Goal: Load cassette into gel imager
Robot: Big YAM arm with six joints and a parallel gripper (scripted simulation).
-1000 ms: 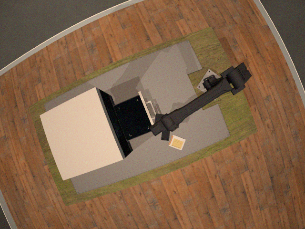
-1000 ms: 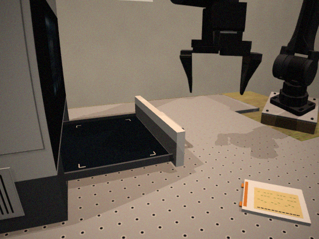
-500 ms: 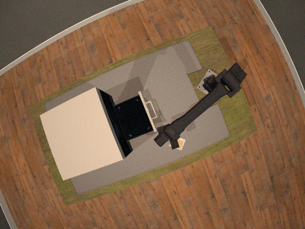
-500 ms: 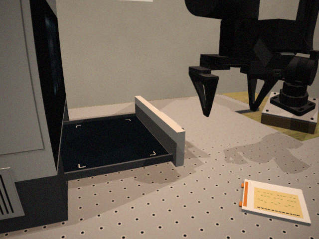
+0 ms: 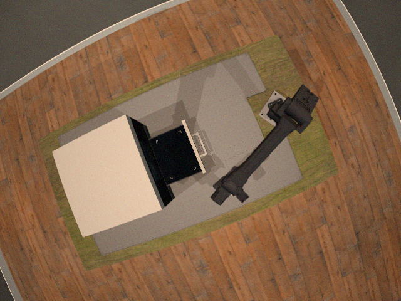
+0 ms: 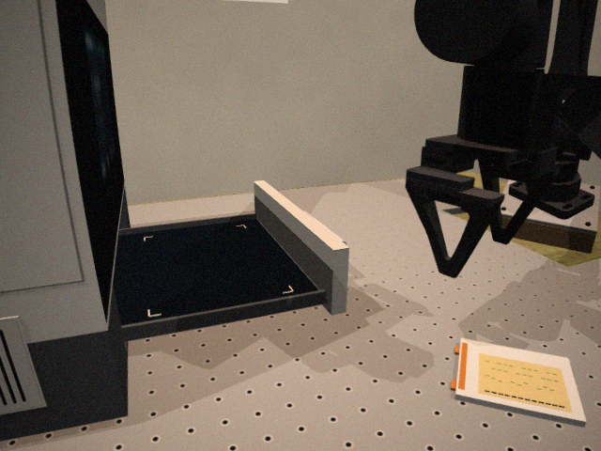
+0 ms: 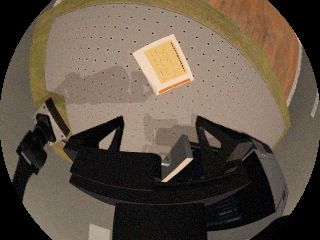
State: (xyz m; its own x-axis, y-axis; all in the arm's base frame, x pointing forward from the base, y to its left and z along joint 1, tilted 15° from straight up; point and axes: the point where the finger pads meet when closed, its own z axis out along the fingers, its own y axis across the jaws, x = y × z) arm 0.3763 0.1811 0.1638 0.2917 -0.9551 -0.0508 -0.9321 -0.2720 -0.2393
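The cassette lies 100 mm below my hand and 50 mm to the left of it. Also, from my hand: imager drawer: 220 mm to the right, 200 mm ahead, 60 mm below.
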